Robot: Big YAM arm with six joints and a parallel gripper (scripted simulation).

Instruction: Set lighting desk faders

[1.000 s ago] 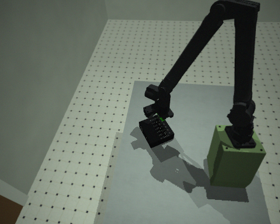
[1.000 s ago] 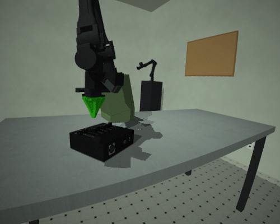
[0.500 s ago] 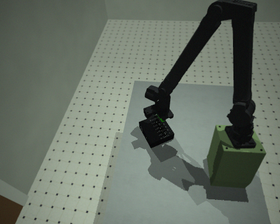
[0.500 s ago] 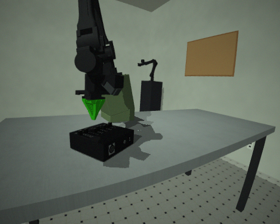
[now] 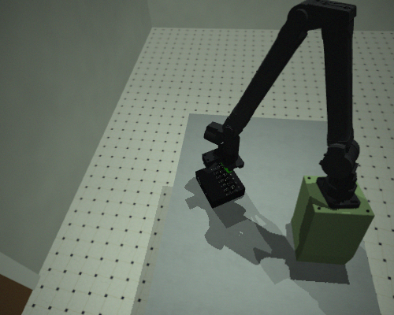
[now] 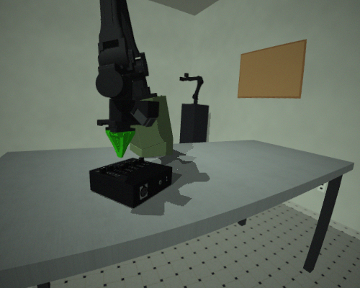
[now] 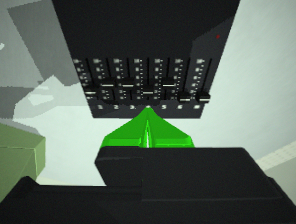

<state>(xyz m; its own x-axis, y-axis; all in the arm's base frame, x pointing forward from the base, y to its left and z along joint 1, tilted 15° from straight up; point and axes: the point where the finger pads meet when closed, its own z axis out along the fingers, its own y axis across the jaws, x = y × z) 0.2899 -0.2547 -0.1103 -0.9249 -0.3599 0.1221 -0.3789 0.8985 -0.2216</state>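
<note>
Now: hand 20 mm short of the channel 4 fader cap, 10 mm to the right of it and 20 mm above it. From my hand the other things lie so: channel 3 fader cap (20 mm ahead, 30 mm to the left, 20 mm below).
</note>
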